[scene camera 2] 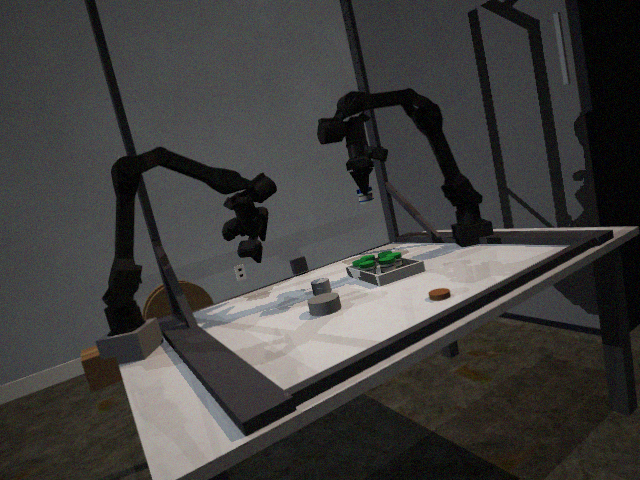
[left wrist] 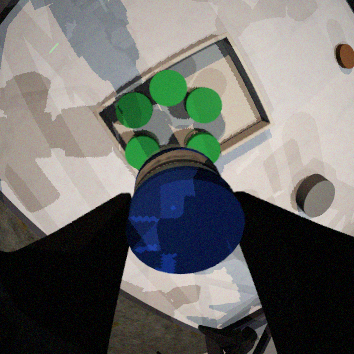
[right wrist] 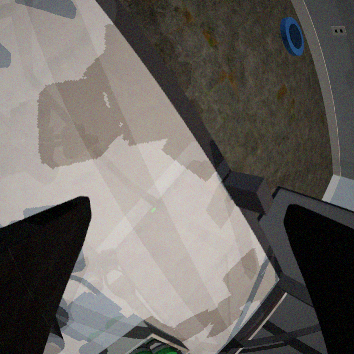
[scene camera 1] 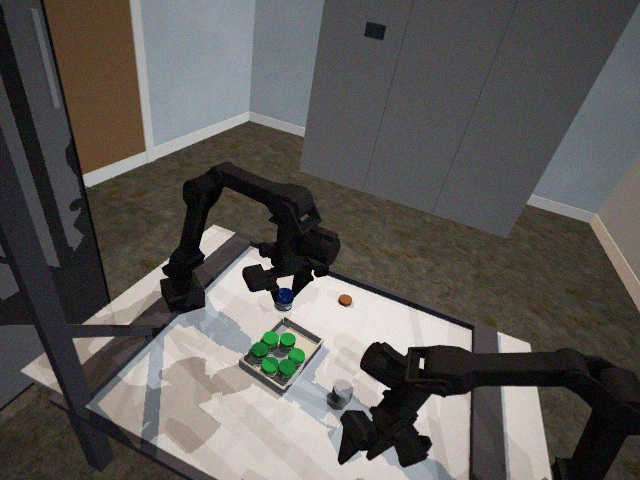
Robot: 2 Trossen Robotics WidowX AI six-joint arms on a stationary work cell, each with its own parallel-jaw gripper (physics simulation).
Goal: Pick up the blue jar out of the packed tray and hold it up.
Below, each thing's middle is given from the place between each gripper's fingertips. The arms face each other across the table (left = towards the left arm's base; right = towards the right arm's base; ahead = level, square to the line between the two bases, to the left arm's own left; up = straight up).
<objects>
My right hand is 29 cm to the right of the blue jar (left wrist: 183, 217), 17 cm short of it and 10 cm below it. The rest, counted from my right hand: wider grey disc (left wrist: 315, 193): 33 cm ahead, 11 cm below, 4 cm to the left; then packed tray (scene camera 1: 304, 343): 28 cm to the left, 20 cm ahead, 14 cm below.
My left gripper is now right at the blue jar. Round my left hand: wider grey disc (25 cm to the right, 21 cm below, 16 cm ahead); packed tray (24 cm below, 3 cm ahead, 1 cm to the right).
</objects>
